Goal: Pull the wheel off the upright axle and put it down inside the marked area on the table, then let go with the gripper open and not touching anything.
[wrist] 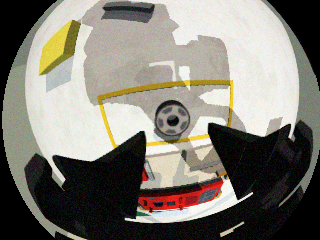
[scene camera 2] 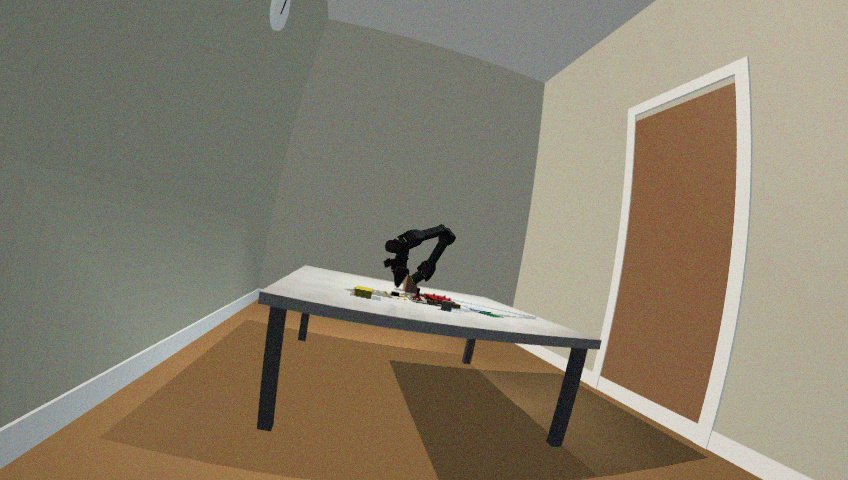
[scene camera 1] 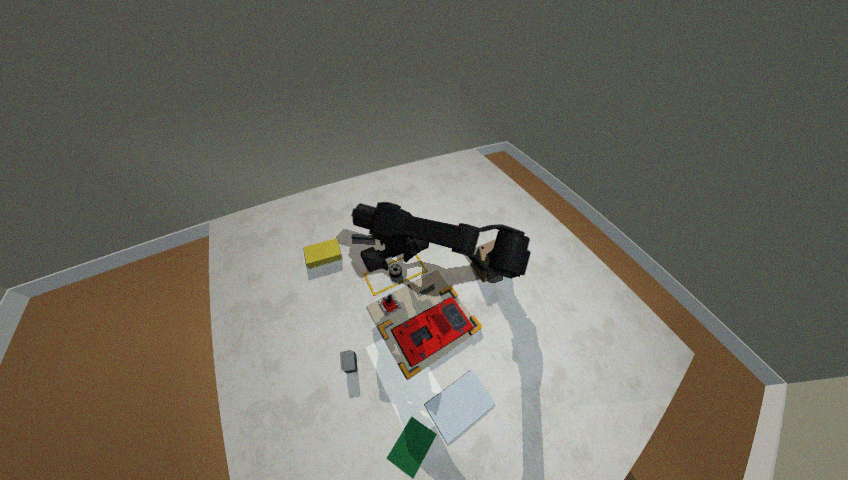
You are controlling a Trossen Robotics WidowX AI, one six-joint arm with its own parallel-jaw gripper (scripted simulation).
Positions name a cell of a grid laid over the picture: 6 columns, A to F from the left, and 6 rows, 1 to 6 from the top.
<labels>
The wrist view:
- my gripper: D4
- grey wheel: D4
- yellow block: B2
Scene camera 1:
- my gripper: C4
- yellow block: C4
</labels>
